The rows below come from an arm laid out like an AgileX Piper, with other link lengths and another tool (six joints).
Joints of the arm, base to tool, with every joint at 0 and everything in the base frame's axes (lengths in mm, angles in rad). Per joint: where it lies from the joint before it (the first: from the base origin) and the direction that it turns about. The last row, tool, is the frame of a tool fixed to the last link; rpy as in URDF.
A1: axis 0 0 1 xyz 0 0 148.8
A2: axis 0 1 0 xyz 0 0 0
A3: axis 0 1 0 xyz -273.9 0 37.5
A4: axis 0.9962 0 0.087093 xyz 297.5 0 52.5
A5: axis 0 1 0 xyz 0 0 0
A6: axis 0.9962 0 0.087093 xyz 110.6 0 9.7
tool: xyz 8 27 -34.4 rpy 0.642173 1.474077 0.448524
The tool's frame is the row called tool.
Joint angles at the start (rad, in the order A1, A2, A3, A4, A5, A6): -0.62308, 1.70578, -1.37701, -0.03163, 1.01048, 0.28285
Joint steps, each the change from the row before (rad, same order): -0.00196, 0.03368, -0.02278, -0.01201, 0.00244, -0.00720; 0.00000, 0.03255, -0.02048, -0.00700, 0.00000, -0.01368; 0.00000, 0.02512, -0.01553, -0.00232, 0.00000, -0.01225; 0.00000, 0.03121, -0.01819, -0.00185, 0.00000, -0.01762; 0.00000, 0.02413, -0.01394, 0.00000, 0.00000, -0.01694; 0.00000, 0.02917, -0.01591, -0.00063, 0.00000, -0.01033; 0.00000, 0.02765, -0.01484, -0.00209, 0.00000, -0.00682; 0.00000, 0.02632, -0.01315, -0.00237, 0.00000, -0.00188; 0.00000, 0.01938, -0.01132, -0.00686, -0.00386, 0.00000; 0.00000, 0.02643, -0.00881, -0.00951, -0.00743, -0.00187
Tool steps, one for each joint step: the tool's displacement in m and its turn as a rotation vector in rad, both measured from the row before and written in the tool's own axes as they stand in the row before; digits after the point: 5 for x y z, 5 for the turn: -0.00462, 0.00088, 0.00824, 0.01426, 0.00686, -0.01365; -0.00371, 0.00185, 0.00817, 0.00905, 0.00610, -0.01942; -0.00264, 0.00167, 0.00633, 0.00444, 0.00579, -0.01532; -0.00284, 0.00205, 0.00822, 0.00478, 0.00819, -0.02119; -0.00201, 0.00159, 0.00642, 0.00238, 0.00633, -0.01900; -0.00239, 0.00217, 0.00805, 0.00344, 0.01035, -0.01355; -0.00223, 0.00199, 0.00783, 0.00443, 0.01019, -0.01072; -0.00193, 0.00202, 0.00775, 0.00467, 0.01142, -0.00613; -0.00233, 0.00111, 0.00569, 0.00637, 0.00192, -0.00453; -0.00155, 0.00159, 0.00950, 0.00953, 0.00642, -0.00946
